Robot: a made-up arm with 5 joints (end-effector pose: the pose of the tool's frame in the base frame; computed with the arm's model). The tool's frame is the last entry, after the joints. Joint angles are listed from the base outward.
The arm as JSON. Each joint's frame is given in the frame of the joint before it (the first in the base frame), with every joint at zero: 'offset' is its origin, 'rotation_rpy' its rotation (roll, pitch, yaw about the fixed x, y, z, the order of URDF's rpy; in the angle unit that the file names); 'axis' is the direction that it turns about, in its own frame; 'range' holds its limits. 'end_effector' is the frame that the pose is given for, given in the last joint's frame.
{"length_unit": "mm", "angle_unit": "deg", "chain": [
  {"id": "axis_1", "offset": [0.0, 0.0, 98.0], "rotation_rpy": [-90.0, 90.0, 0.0], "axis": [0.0, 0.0, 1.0], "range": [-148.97, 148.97]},
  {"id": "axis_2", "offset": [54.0, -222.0, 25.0], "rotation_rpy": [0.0, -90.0, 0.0], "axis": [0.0, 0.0, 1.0], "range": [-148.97, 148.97]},
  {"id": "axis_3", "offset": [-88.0, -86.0, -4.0], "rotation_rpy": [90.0, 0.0, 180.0], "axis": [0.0, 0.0, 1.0], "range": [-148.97, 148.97]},
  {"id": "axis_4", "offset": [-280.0, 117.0, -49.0], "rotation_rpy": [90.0, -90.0, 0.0], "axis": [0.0, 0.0, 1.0], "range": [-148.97, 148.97]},
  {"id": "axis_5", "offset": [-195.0, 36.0, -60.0], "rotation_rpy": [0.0, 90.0, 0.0], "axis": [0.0, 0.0, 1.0], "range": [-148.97, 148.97]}
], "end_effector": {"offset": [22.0, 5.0, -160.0], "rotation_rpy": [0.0, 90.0, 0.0]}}
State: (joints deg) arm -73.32 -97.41 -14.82 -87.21 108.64
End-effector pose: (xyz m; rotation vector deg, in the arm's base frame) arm -0.0552 -0.1339 0.8361 -78.09 -48.63 -85.60
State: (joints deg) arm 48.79 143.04 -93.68 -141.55 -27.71
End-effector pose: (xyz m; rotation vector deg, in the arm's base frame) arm 0.6620 0.1810 -0.0426 -89.14 24.35 -16.56
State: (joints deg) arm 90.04 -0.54 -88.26 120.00 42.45
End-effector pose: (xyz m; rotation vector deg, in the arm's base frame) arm -0.1071 -0.2545 -0.1260 18.39 -138.64 62.53
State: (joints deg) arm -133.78 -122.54 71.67 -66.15 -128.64
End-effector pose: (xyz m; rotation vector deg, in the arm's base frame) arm 0.2141 -0.3391 0.7207 159.31 -50.49 60.09
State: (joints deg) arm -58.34 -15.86 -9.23 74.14 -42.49
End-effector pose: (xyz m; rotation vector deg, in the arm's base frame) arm 0.1125 -0.2119 0.5229 86.24 -70.85 -61.01
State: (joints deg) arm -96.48 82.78 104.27 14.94 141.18
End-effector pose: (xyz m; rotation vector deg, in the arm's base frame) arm 0.2889 0.5118 0.4097 13.47 14.28 104.15
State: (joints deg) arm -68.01 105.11 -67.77 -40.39 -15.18
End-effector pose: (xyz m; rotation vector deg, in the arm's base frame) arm -0.4060 0.4126 0.4663 -0.52 33.78 131.72
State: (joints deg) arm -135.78 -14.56 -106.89 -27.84 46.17
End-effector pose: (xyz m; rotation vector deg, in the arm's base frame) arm -0.6298 -0.4803 0.2077 38.35 -155.45 70.87
